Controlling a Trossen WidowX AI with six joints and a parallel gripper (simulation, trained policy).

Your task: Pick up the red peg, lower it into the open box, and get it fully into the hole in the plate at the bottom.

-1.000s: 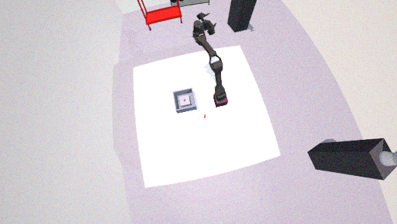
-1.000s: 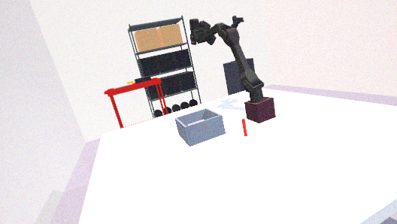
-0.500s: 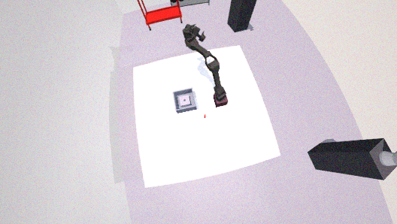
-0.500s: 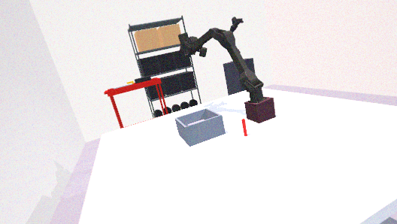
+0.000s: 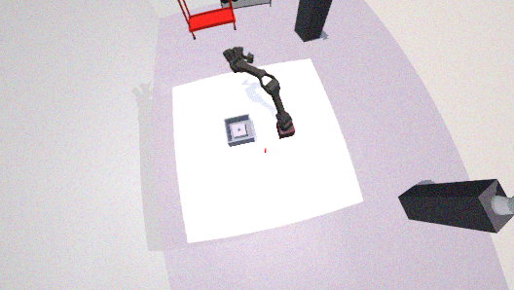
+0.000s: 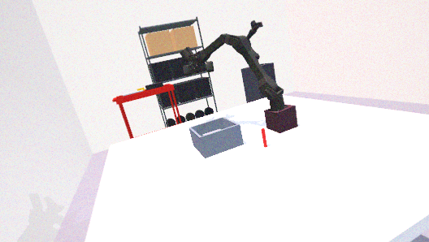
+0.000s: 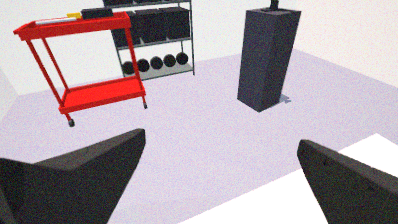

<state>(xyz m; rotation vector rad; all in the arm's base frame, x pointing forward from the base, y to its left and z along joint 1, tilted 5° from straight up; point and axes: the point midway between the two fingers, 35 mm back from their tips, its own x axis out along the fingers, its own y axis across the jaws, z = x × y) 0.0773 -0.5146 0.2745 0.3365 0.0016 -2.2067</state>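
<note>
The red peg is 12 cm ahead of my gripper tip, 64 cm to the left of it and 29 cm below it. Round my gripper tip: grey box (23 cm ahead, 43 cm to the left, 30 cm below); pale plate (23 cm ahead, 43 cm to the left, 28 cm below).
</note>
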